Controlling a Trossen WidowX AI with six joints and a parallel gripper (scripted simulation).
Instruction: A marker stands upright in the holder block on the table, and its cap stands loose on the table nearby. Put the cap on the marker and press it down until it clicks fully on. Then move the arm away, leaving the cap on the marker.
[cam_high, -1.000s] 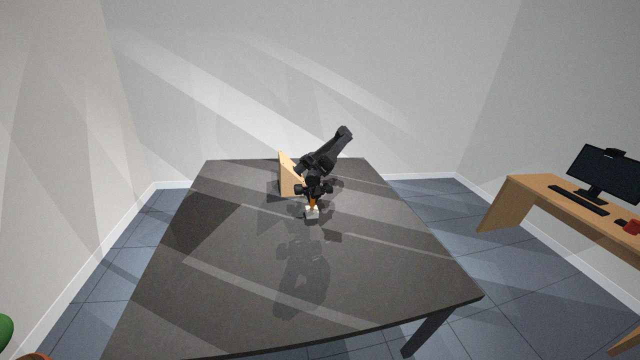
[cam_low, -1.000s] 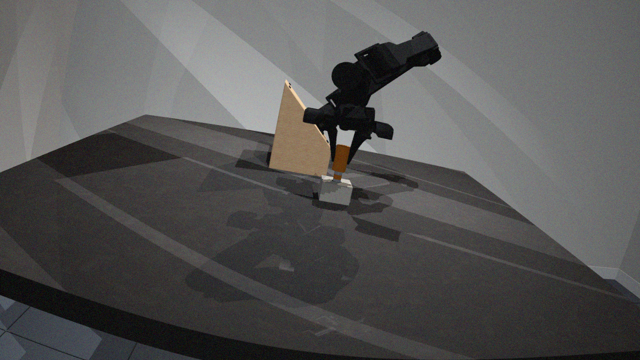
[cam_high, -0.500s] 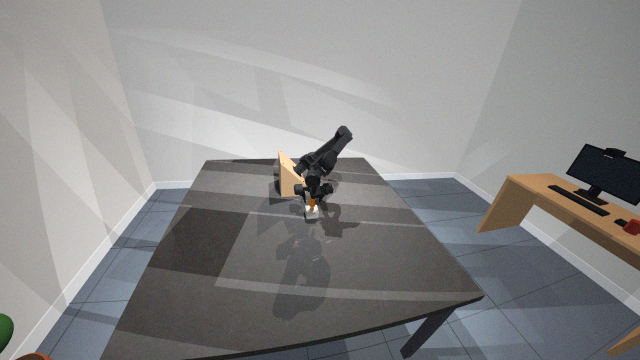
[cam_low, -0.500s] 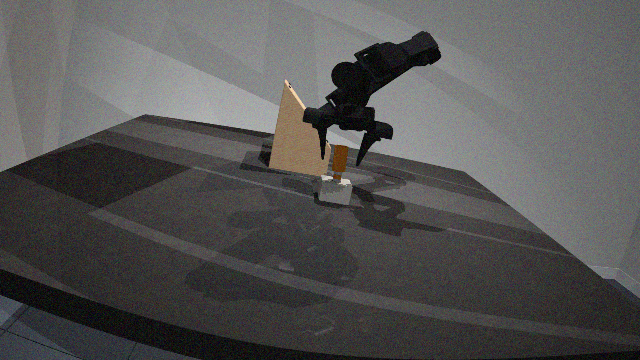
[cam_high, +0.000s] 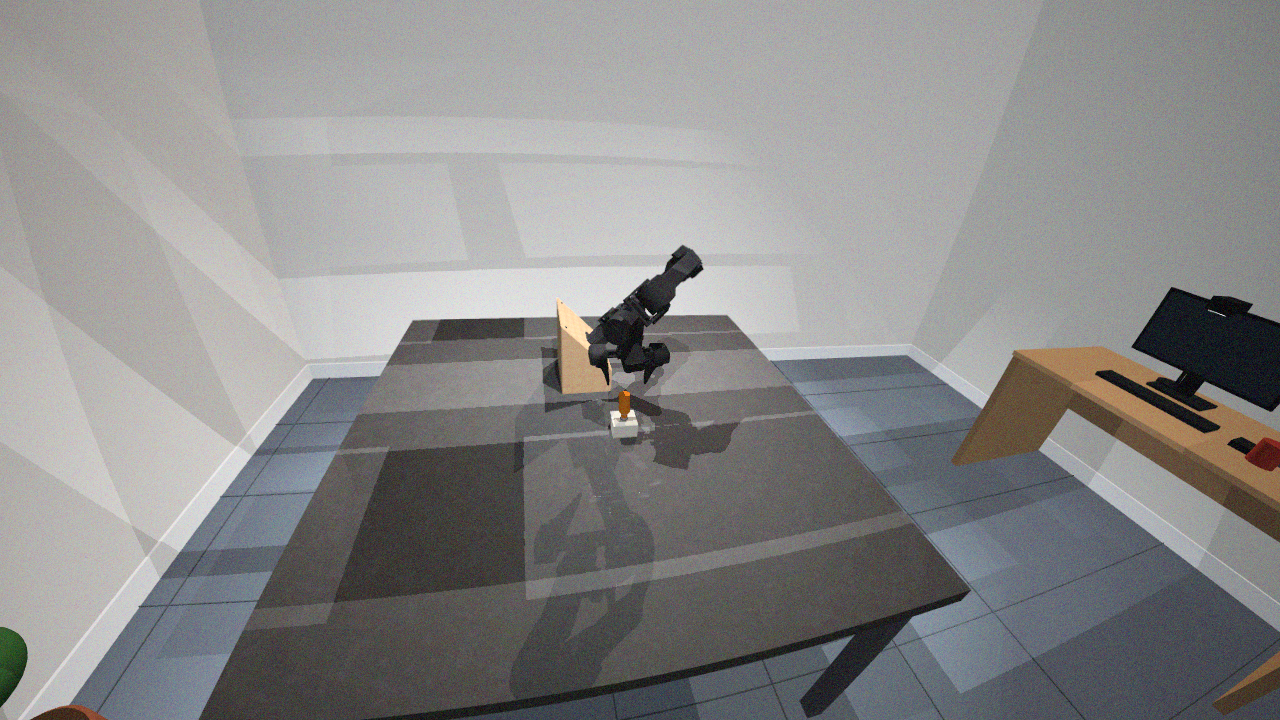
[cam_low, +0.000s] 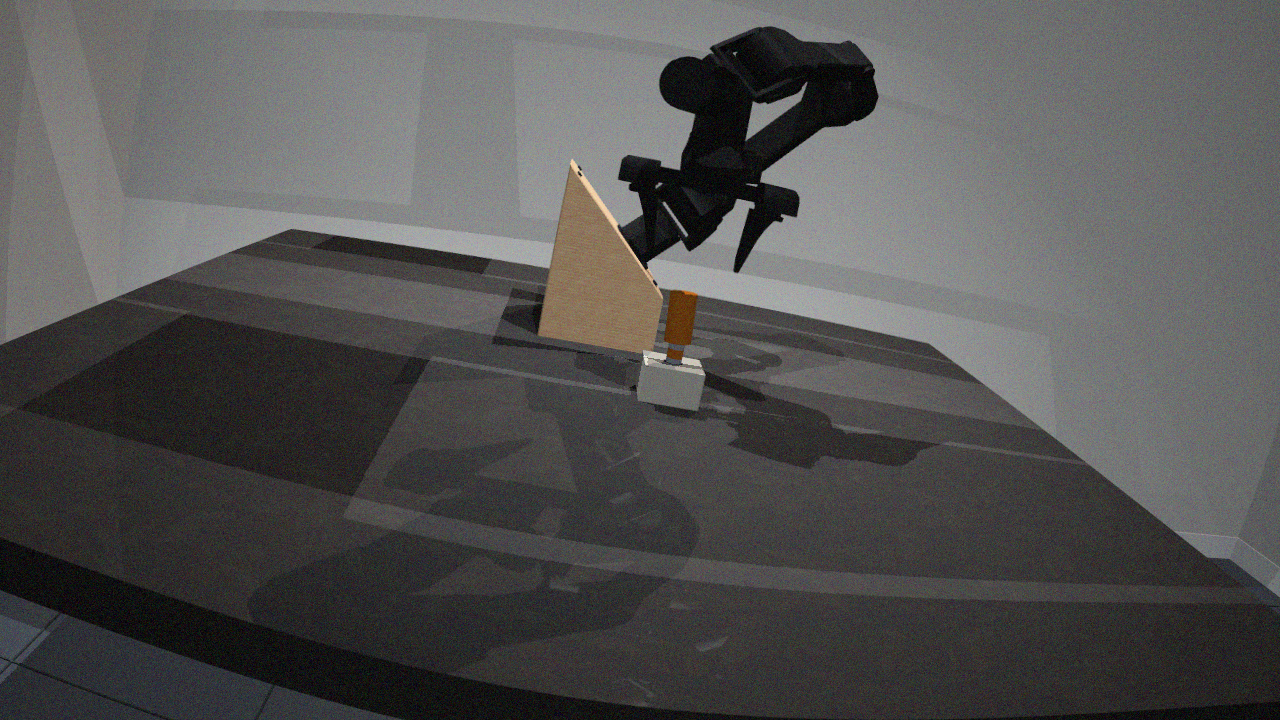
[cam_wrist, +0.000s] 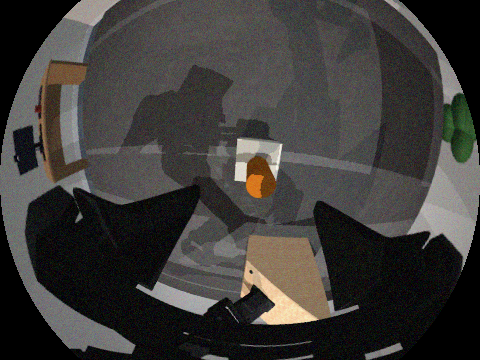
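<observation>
My gripper tip is now 6 cm above the orange cap. Also, from my gripper tip: white holder block: 13 cm below.
</observation>
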